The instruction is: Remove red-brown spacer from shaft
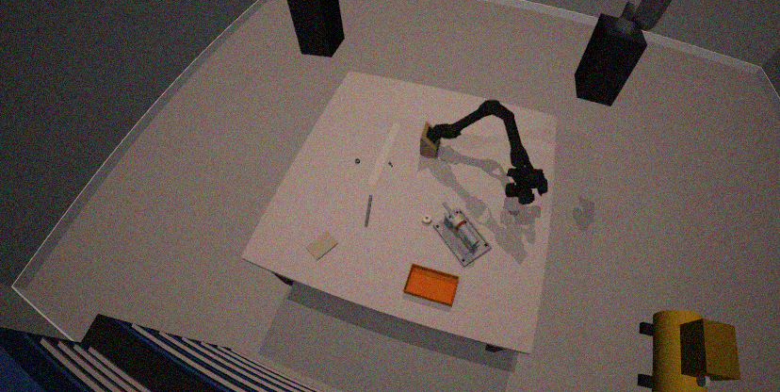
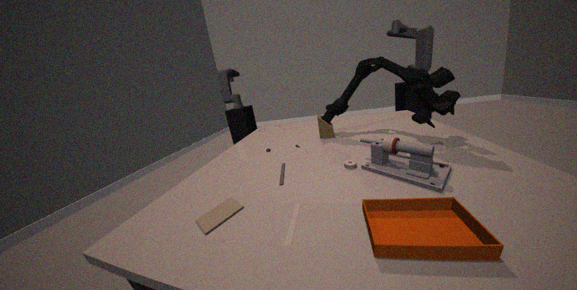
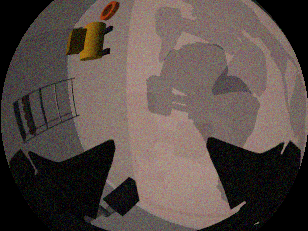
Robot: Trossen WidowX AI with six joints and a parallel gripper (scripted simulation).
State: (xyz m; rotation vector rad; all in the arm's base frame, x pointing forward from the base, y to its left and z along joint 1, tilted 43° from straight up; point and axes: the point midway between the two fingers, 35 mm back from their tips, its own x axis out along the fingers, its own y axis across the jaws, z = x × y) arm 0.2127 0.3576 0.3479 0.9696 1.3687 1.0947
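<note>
My gripper tip is now 290 mm to the left of the red-brown spacer and 220 mm short of it. Also, from my gripper tip: shaft: 330 mm to the right, 180 mm ahead; then support block: 270 mm to the right, 240 mm ahead, 30 mm below; then cream spacer: 440 mm to the right, 190 mm ahead, 70 mm below.
</note>
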